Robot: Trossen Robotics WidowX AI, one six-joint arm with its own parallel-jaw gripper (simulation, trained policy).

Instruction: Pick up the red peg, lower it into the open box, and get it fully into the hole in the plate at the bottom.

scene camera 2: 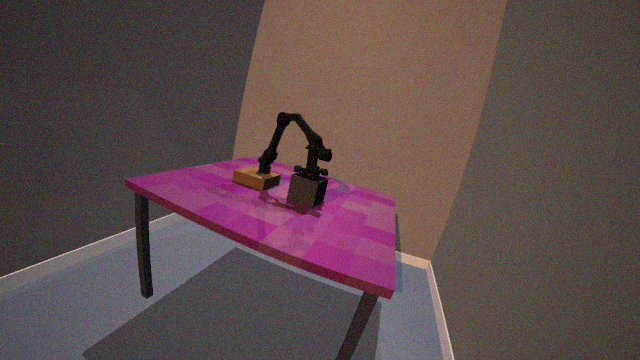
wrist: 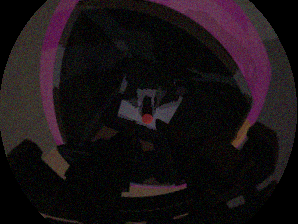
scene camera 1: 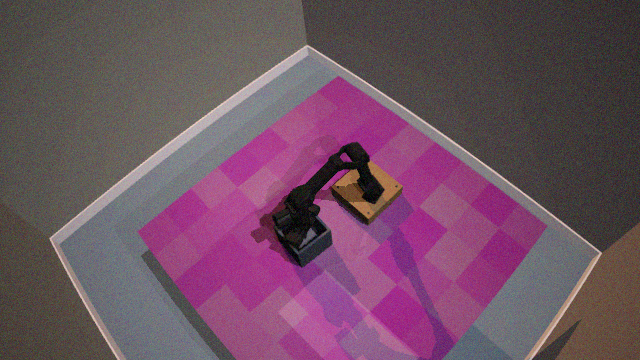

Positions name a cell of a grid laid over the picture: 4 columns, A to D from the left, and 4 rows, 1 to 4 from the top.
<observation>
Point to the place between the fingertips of my gripper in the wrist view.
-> B3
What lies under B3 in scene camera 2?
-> A dark box.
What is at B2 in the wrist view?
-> A light plate.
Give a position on a dark box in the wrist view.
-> B1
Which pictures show the dark box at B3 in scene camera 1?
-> Scene camera 2, the wrist view and scene camera 1: all of them.
</observation>
